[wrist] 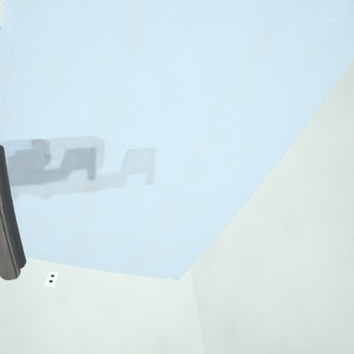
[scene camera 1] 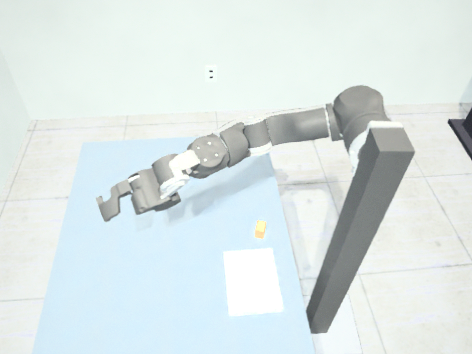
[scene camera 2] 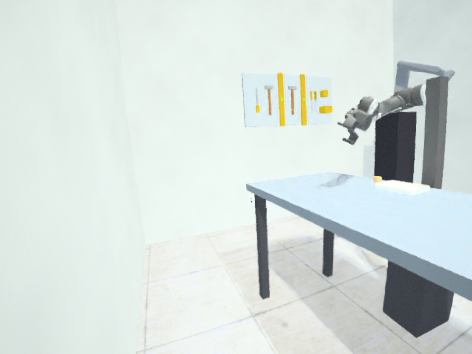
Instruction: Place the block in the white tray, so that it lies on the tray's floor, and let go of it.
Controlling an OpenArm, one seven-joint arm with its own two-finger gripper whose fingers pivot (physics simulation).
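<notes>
A small orange block rests on the blue table, outside the white tray and a little apart from its upper edge in the first scene view. The white tray lies flat on the table near the edge by the arm's post. My gripper is open with nothing between its fingers. It hangs high above the table, well to the left of the block and tray in both scene views. In the wrist view part of one finger shows at the left edge; the block and tray do not show there.
The blue table carries the arm's shadow. A tall grey post stands beside the table near the tray. A tool board hangs on the wall behind.
</notes>
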